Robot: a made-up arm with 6 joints. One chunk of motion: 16 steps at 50 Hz.
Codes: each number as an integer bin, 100 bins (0 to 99) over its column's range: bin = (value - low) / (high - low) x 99, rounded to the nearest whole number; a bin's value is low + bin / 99 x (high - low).
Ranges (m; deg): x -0.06..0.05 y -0.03..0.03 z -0.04..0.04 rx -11..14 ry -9..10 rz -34..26
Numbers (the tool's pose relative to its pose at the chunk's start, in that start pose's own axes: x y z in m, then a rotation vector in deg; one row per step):
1: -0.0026 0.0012 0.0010 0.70 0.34 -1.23
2: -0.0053 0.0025 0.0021 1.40 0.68 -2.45
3: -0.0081 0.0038 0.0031 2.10 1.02 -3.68
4: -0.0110 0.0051 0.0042 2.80 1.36 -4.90
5: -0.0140 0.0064 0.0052 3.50 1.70 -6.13
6: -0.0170 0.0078 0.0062 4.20 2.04 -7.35
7: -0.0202 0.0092 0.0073 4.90 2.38 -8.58
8: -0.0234 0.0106 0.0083 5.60 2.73 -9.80
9: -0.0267 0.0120 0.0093 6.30 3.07 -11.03
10: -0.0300 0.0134 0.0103 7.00 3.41 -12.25
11: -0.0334 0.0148 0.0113 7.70 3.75 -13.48
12: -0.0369 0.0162 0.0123 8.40 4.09 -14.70
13: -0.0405 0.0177 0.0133 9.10 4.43 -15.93
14: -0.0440 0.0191 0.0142 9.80 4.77 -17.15
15: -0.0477 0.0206 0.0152 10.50 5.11 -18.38
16: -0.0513 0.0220 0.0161 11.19 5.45 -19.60
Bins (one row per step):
1: 52 51 51 46 49 54
2: 49 54 52 49 50 52
3: 47 56 53 52 52 50
4: 44 58 55 55 54 48
5: 41 60 56 57 56 46
6: 39 62 57 60 58 44
7: 36 65 59 63 59 42
8: 33 67 60 66 61 40
9: 30 69 61 69 63 38
10: 27 72 62 71 65 36
11: 24 74 63 74 66 34
12: 21 76 65 77 68 32
13: 18 79 66 80 70 30
14: 14 81 67 82 72 28
15: 11 83 68 85 74 26
16: 8 86 69 88 75 24

